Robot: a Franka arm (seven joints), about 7 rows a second.
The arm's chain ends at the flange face. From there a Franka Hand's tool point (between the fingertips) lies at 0.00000 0.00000 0.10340 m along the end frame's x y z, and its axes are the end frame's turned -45 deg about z.
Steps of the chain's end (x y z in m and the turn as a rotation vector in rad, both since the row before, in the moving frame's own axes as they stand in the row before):
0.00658, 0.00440, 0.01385, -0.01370, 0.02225, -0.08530
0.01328, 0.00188, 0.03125, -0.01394, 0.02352, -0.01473
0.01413, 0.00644, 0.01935, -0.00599, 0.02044, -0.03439
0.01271, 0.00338, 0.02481, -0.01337, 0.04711, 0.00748
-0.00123, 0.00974, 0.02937, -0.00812, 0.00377, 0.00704
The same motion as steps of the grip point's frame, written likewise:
0.00228, 0.01036, 0.01381, -0.02542, 0.00605, -0.08530
0.00878, 0.01345, 0.03121, -0.02649, 0.00677, -0.01473
0.00653, 0.01646, 0.01933, -0.01869, 0.01022, -0.03439
0.00905, 0.01581, 0.02469, -0.04277, 0.02386, 0.00748
-0.00808, 0.00689, 0.02937, -0.00841, -0.00308, 0.00704

